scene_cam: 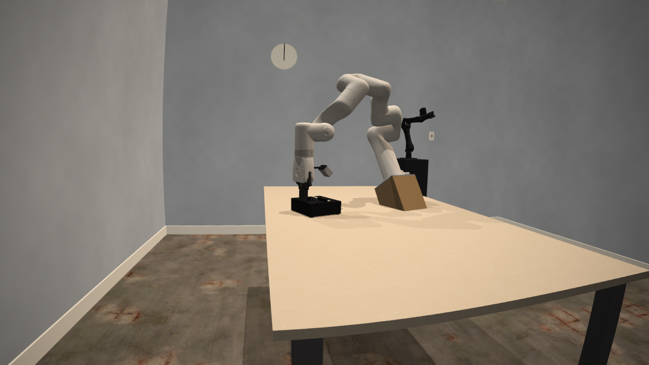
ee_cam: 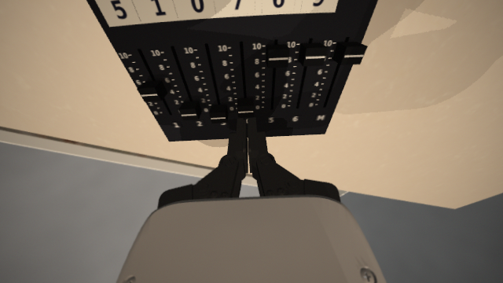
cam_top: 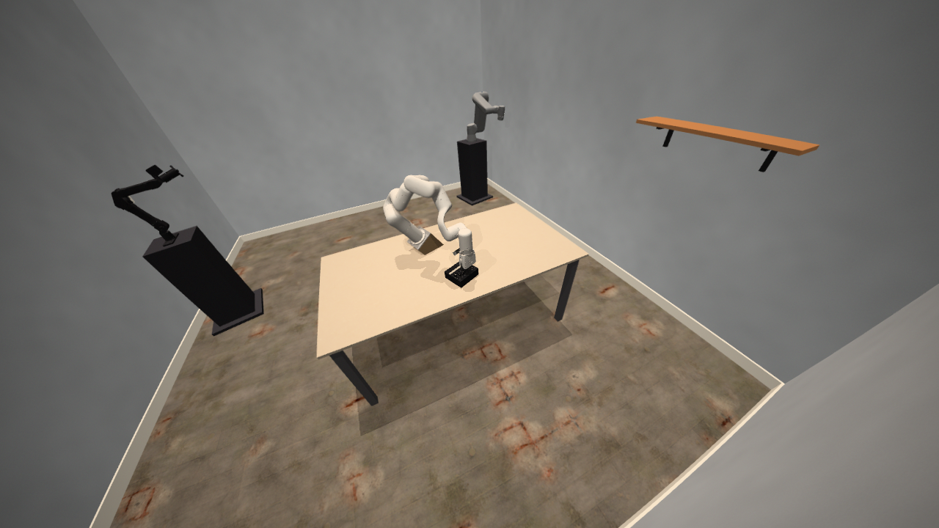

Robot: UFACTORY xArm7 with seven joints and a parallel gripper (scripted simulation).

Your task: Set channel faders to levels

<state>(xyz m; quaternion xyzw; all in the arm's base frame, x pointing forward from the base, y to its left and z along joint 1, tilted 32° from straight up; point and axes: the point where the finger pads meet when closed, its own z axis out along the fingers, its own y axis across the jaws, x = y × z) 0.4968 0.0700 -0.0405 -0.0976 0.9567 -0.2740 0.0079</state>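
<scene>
The channel 3 fader cap is 3 cm to the right of my hand, 2 cm behind it and 1 cm below it. The rest, counted from my hand: channel 2 fader cap (5 cm to the right, 2 cm behind, 1 cm below); channel 4 fader cap (3 cm behind, 1 cm below); channel 5 fader cap (6 cm behind, 1 cm to the left, 1 cm below).
</scene>
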